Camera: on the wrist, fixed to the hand. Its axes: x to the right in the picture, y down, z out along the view.
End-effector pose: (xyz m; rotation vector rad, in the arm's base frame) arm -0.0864 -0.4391 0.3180 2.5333 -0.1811 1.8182
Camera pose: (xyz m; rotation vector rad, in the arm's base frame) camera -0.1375 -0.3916 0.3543 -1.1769 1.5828 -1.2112
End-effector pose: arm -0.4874 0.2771 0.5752 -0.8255 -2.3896 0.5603
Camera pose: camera -0.4766 0.2677 0.6525 -2.5501 -1.0803 0.8980
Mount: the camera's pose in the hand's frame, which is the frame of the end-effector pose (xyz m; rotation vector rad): 0.0142 -0.0437 -0.0638 -0.0148 0.1983 1.6085
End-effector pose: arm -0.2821 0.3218 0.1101 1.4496 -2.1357 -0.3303
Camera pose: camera -0.2165 0.2975 0.1461 -0.4924 -2.3544 0.3884
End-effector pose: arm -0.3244 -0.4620 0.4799 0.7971 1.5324 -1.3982
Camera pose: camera -0.3812 -0.4077 0.4831 1.6142 0.5385 -0.0839
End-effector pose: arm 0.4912 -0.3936 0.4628 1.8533 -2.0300 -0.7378
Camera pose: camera 0.5601 -0.4203 0.4896 -0.1077 -2.4179 -0.0477
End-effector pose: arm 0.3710 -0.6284 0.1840 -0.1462 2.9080 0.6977
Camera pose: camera 0.3550 -0.6972 0.2185 -1.7918 -1.9753 -0.6009
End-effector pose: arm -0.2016 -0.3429 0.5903 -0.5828 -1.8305 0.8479
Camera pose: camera -0.1490 -0.3422 0.6488 -2.1296 -0.8766 1.6399
